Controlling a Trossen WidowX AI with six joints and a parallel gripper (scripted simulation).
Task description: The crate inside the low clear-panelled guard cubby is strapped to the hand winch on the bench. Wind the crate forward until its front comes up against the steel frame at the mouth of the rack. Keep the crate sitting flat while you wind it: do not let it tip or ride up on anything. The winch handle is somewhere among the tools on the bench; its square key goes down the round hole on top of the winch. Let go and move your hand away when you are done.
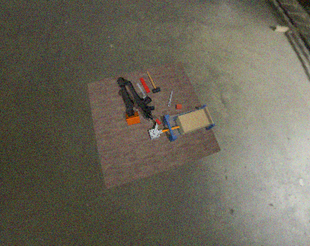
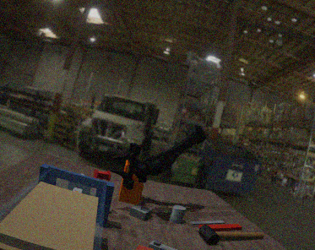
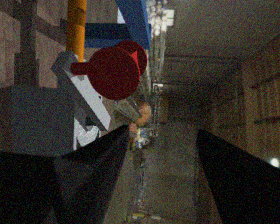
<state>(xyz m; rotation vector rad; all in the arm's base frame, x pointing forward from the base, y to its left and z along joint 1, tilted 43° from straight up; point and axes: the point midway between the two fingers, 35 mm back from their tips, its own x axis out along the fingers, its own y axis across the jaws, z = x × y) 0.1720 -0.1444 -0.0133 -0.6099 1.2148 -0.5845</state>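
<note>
The winch handle lies 8 cm below my gripper tip, 6 cm to the right of it and 2 cm ahead of it. The rest, counted from my gripper tip: blue steel frame 14 cm ahead, 12 cm to the right, 9 cm below; then winch 16 cm below, 12 cm to the right, 4 cm behind; then red knob 5 cm below, 5 cm ahead, 3 cm to the right.
</note>
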